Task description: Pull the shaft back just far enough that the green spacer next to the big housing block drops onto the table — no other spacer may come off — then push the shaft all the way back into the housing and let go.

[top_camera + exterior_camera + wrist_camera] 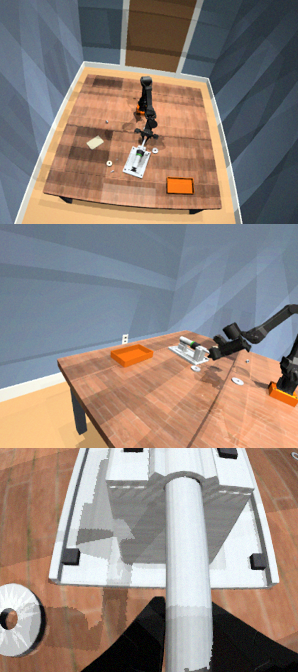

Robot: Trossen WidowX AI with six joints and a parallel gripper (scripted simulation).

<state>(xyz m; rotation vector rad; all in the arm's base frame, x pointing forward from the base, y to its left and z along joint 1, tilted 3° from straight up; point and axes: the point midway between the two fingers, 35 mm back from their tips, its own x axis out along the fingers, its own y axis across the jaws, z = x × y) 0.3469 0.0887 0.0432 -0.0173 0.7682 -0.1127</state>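
Right now the grey shaft is 60 mm ahead of my gripper tip, 10 mm to the right of it and 20 mm above it. Round my gripper tip: green spacer 120 mm ahead, 10 mm to the right, 20 mm above; grey washer 10 mm ahead, 100 mm to the left, 50 mm below; small part 260 mm ahead, 170 mm to the right, 50 mm below.
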